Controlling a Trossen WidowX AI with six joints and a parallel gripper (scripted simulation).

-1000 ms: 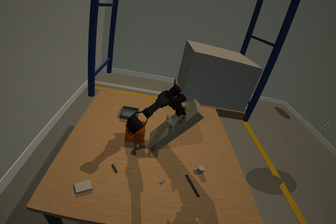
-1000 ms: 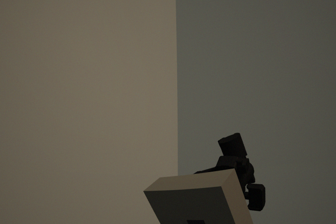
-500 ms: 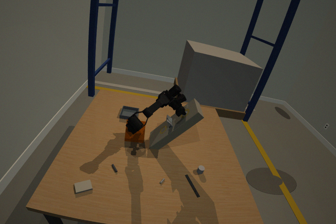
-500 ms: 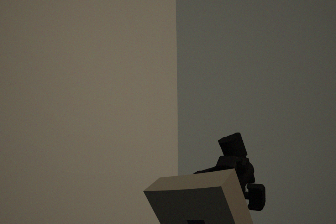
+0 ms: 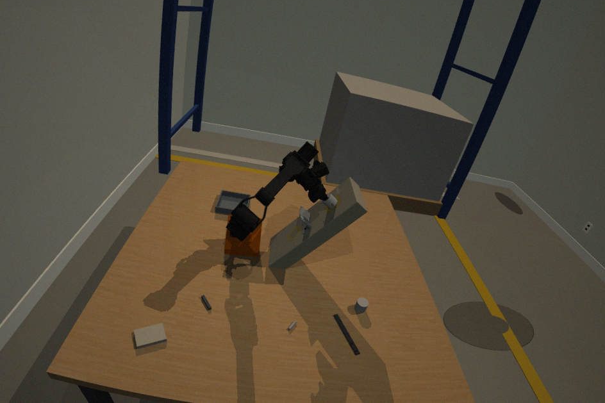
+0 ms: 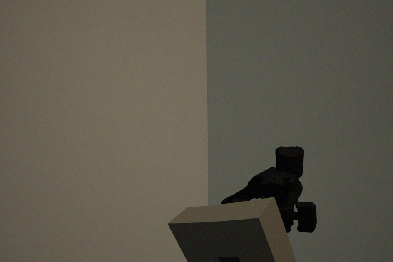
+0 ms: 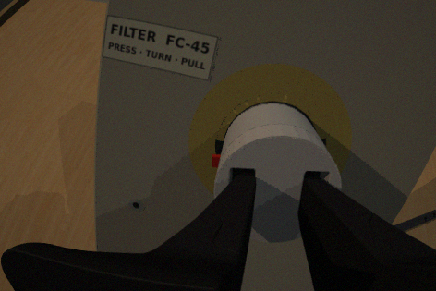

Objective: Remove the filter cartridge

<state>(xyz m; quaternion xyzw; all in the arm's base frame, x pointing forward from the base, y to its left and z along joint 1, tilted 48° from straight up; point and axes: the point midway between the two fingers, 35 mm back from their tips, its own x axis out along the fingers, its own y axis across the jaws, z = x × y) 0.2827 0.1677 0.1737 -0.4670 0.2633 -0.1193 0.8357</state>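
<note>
My gripper tip is now 360 mm past the grey tray, 310 mm to the right of it and 300 mm above it. The rest, counted from my gripper tip: short dark bar 400 mm behind, 300 mm below, 290 mm to the right; then tiny light piece 350 mm to the right, 300 mm below, 100 mm behind; then grey filter cartridge 10 mm below, 10 mm ahead.
</note>
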